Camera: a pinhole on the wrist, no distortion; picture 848 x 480 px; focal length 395.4 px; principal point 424.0 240.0 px. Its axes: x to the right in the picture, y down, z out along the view. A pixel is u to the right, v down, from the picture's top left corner.
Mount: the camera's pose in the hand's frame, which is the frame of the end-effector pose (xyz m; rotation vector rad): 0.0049 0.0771 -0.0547 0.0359 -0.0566 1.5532
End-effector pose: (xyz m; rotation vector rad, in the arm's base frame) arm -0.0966 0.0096 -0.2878 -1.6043 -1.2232 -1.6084
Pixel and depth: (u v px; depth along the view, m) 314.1 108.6 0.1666
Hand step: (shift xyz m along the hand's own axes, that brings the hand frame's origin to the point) 0.0572 0.0201 0.1096
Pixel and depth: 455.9 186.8 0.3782
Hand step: 0.0511 0.0844 0.3253
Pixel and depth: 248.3 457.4 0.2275
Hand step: -0.1250 -0.0350 0.1648
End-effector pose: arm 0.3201 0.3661 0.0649 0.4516 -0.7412 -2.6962
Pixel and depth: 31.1 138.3 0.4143
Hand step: 0.0989 -0.3601 0.3359
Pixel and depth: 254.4 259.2 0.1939
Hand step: -0.0086 -0.0172 0.1338
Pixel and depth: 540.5 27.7 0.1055
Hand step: 0.0606 0.1009 0.0532
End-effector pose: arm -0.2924 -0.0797 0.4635 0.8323 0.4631 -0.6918
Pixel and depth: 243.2 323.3 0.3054
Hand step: -0.0659 -0.0791 0.2411
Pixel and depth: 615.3 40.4 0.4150
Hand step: 0.2120 0.2494 0.3741
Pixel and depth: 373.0 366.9 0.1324
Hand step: -0.0397 0.0530 0.0759
